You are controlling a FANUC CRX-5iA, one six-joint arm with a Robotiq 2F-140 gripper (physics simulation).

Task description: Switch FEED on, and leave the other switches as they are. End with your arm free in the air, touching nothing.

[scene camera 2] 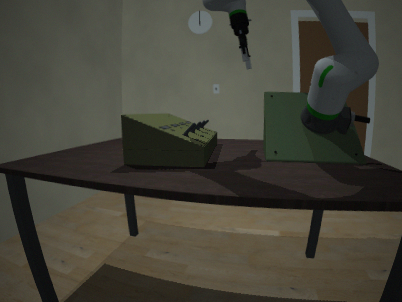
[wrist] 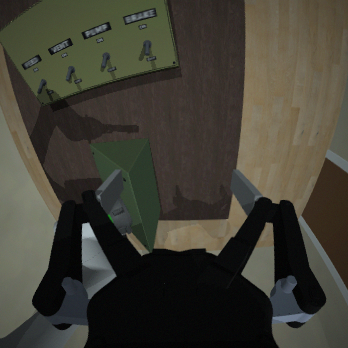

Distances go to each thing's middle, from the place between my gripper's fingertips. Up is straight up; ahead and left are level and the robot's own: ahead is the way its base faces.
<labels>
The olive switch box [scene camera 2: 148, 139] lies 320 mm below my hand, 300 mm to the left of it and 230 mm ahead of it.
</labels>
